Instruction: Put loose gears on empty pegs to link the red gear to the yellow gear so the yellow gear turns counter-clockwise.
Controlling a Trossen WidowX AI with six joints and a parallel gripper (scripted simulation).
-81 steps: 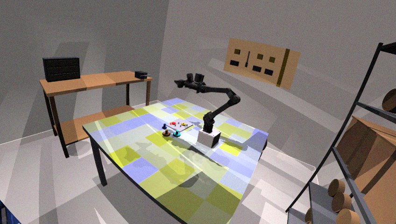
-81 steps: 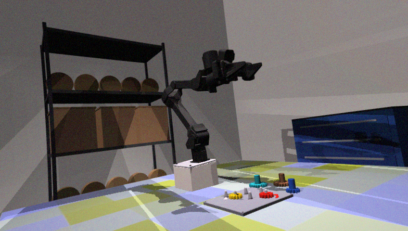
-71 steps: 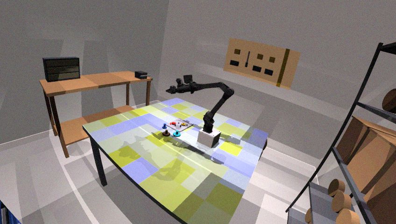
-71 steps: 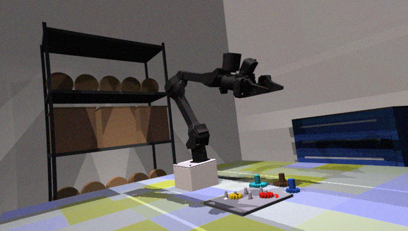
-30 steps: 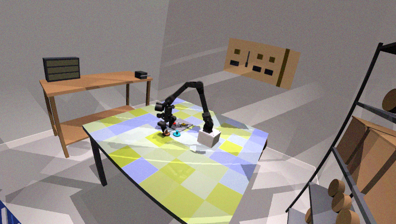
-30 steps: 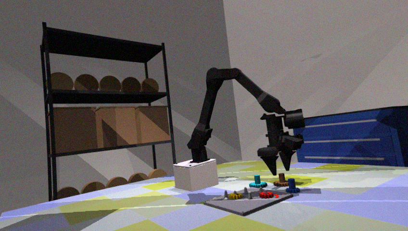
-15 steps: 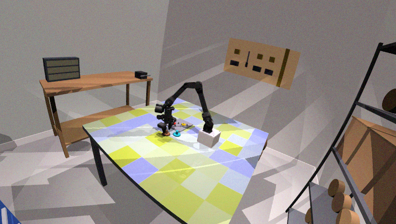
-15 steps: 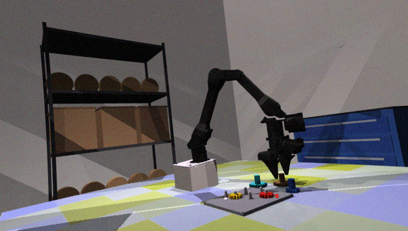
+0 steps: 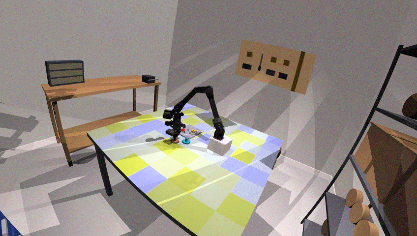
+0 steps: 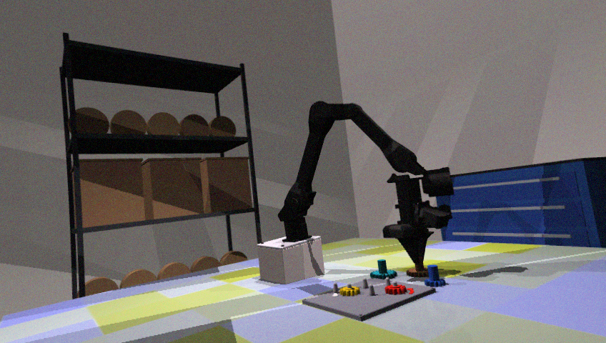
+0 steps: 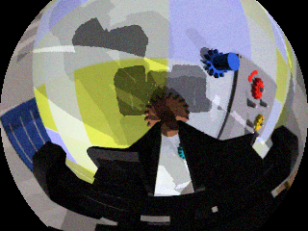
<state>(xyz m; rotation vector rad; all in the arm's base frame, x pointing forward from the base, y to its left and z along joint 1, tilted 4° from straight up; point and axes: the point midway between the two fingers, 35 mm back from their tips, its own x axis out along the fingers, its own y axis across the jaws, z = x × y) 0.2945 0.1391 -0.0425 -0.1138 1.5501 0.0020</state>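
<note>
Now: the yellow gear 230 mm to the right of my gripper tip, 10 mm below it and 10 mm behind it. The rest, counted from my gripper tip: brown gear: 10 mm below; then blue gear: 80 mm ahead, 70 mm to the right, 10 mm below; then teal gear: 70 mm behind, 60 mm to the right, 10 mm below.
</note>
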